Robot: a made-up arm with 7 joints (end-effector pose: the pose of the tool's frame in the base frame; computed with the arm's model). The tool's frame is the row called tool. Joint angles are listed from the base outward.
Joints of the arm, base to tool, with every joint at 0 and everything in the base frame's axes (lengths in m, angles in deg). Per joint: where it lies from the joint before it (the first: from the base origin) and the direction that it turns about. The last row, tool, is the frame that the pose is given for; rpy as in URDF.
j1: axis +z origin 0 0 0.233
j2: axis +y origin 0 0 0
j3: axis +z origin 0 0 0.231
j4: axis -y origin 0.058 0 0
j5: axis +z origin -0.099 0 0.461
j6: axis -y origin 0 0 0
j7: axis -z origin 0.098 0 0
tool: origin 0 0 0 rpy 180 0 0
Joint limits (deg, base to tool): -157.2..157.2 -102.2..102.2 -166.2..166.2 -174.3..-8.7 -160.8..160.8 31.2..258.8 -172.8..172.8
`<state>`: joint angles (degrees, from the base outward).
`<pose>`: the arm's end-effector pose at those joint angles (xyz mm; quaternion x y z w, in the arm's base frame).
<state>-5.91 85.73 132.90 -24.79 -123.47 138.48 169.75</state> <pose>725.1 49.0 485.3 -0.1568 0.8078 0.0590 0.5652</pose>
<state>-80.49 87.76 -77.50 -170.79 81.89 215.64 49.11</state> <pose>-264.6 108.8 254.0 -0.3399 -0.3759 -0.2391 0.8282</pose>
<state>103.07 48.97 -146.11 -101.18 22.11 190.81 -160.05</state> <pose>269.8 8.6 795.8 0.1752 0.3857 -0.1897 0.8857</pose>
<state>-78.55 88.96 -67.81 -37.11 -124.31 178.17 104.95</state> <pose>-119.9 -668.0 55.0 0.7546 -0.1487 -0.1304 0.6256</pose>
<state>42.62 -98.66 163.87 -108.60 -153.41 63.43 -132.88</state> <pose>-200.2 76.2 -380.5 0.0130 -0.6576 0.2768 0.7005</pose>
